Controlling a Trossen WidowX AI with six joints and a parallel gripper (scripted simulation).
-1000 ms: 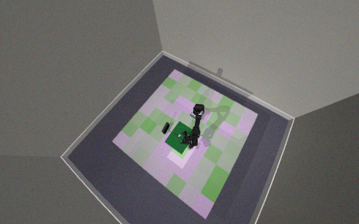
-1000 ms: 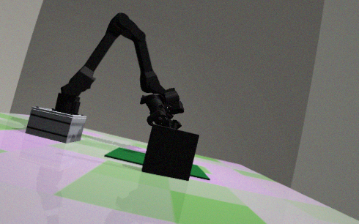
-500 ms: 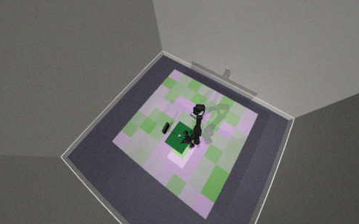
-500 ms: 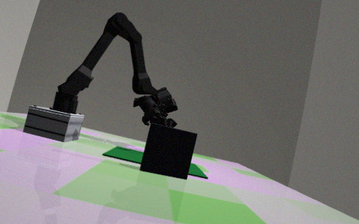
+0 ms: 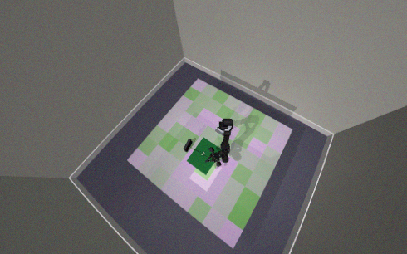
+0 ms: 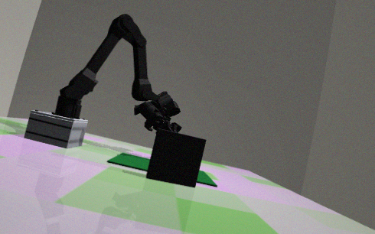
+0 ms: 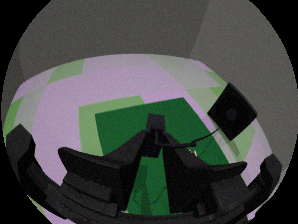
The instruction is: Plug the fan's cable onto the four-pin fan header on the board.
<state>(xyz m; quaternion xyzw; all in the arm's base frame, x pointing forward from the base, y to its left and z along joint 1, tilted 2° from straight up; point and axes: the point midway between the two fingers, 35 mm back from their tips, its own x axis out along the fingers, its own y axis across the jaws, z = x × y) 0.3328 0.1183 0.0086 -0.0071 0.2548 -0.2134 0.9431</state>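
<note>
My gripper tip is now 30 mm past the green board, 70 mm to the left of it and 100 mm above it. From my gripper tip the other things lie so: black fan: 10 mm ahead, 240 mm to the right, 30 mm below; then fan plug: 10 mm below.
</note>
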